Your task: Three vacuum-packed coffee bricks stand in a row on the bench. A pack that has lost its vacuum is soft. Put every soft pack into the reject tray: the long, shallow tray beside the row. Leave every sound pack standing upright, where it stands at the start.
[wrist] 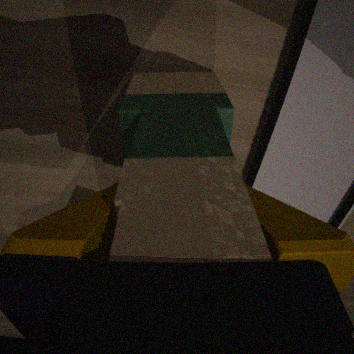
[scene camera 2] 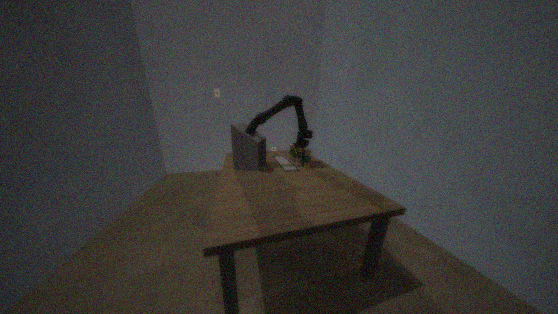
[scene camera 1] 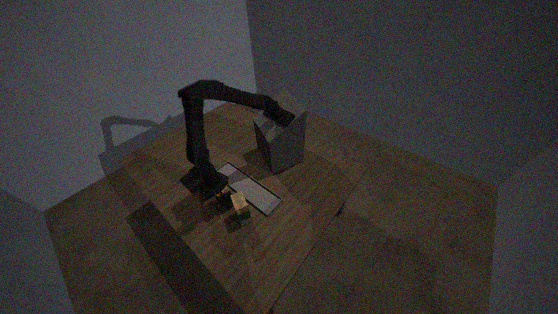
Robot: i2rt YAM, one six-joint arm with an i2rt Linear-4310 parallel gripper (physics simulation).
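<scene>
Visible to me: my gripper (wrist: 179,177); a shallow reject tray (wrist: 302,170).
</scene>
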